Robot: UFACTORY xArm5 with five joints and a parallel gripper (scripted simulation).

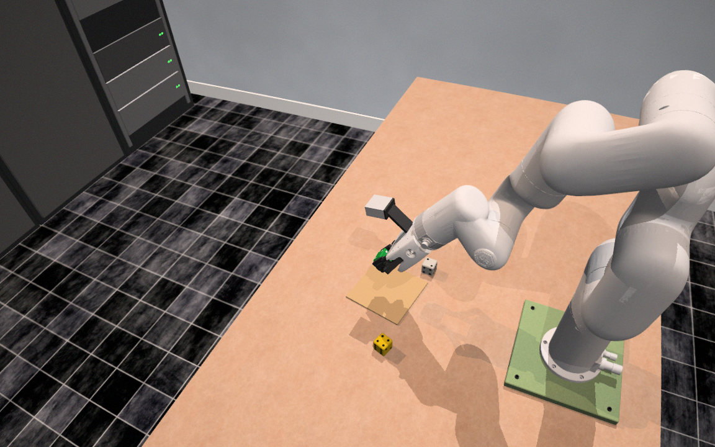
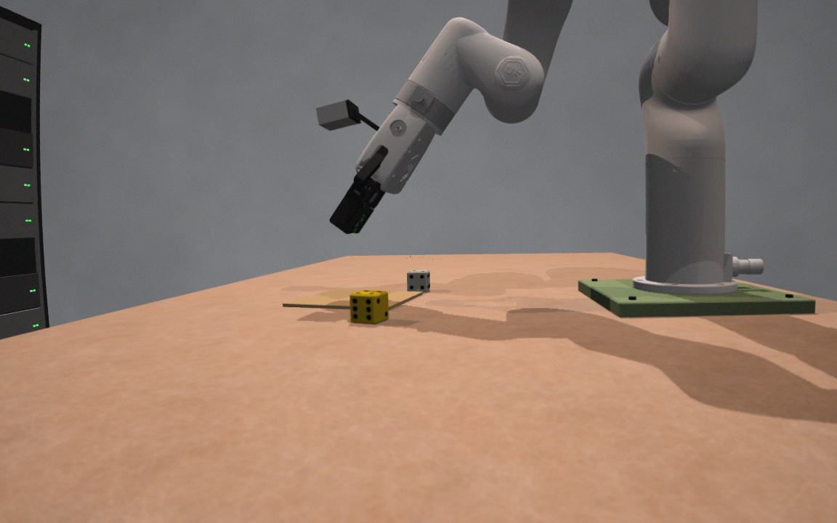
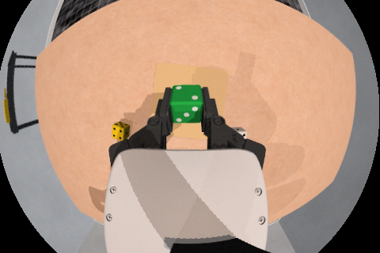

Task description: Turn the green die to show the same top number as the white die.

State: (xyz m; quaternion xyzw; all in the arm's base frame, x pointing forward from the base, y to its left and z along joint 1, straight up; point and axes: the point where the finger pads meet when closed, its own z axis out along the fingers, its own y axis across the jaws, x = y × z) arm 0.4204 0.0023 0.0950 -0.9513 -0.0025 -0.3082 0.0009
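The green die lies 1 cm ahead of my hand. Round my hand: tan mat 11 cm below; white die 7 cm behind, 10 cm to the right, 10 cm below; yellow die 6 cm behind, 14 cm to the left, 10 cm below.
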